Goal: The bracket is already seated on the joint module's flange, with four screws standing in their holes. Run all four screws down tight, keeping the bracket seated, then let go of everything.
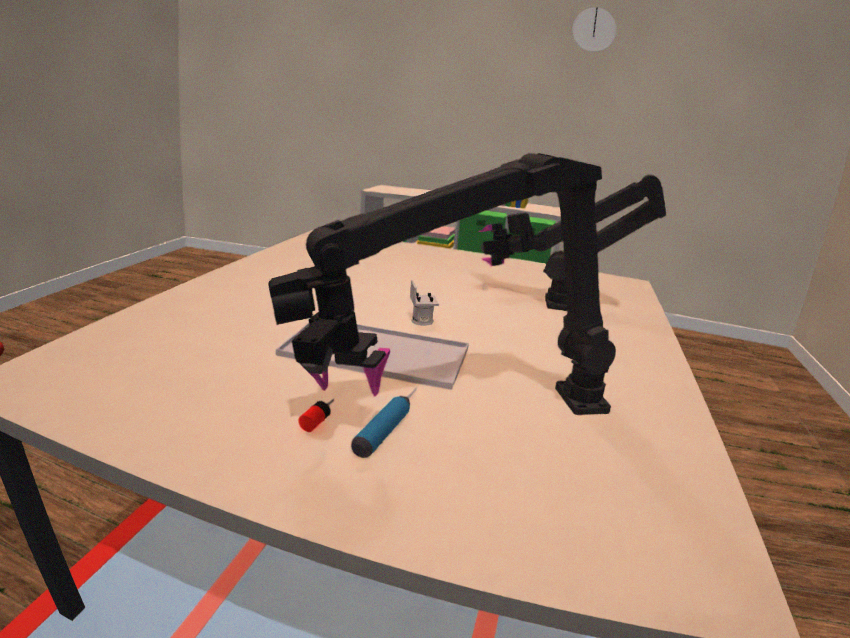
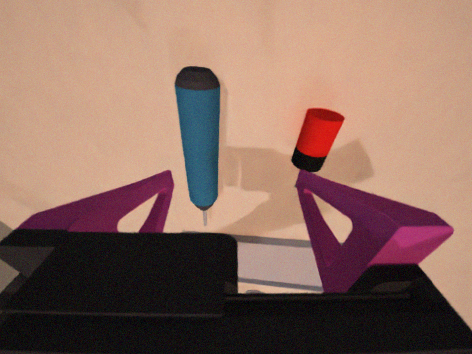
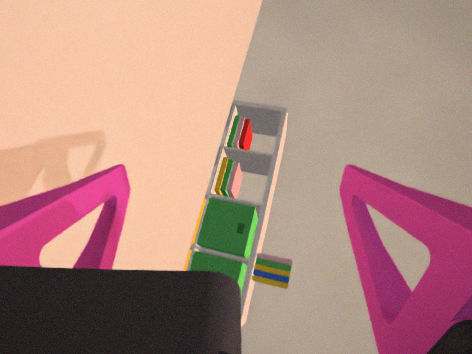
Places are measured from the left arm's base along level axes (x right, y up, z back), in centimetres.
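Pixels of known places: left gripper, fingertip midpoint: [image 1: 350, 391] [image 2: 235, 177]; right gripper, fingertip midpoint: [image 3: 235, 176]; left arm's base, link origin: [image 1: 581, 399]; right arm's base, link origin: [image 1: 558, 304].
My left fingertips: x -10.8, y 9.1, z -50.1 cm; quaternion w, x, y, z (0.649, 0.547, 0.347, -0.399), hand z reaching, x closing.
Note:
Ahead of a thing's pixels: the offset from my left fingertips to its top centre.
The joint module {dy -2.8, dx +54.0, dz +20.9 cm} [image 1: 422, 315] stands upright beyond the tray, with the grey bracket [image 1: 413, 293] on top. Dark screw heads show on the bracket; how many and how deep is too small to tell. A blue screwdriver {dy -5.0, dx +3.0, dz +7.5 cm} [image 1: 381, 424] [image 2: 200, 140] with a dark end cap lies on the table. A shorter red and black screwdriver {dy -5.7, dx +5.4, dz -5.5 cm} [image 1: 315, 416] [image 2: 319, 137] lies beside it. My left gripper [image 1: 348, 391] [image 2: 235, 177] is open and empty, above the table near the tips of both drivers. My right gripper [image 1: 488, 244] [image 3: 235, 176] is open and empty, raised at the far side of the table.
A shallow grey tray {dy -7.5, dx +34.0, dz +6.5 cm} [image 1: 461, 362] [image 2: 280, 241] lies between the drivers and the joint module, partly behind my left gripper. A shelf unit [image 1: 392, 189] [image 3: 270, 175] with green boxes and books stands past the far table edge.

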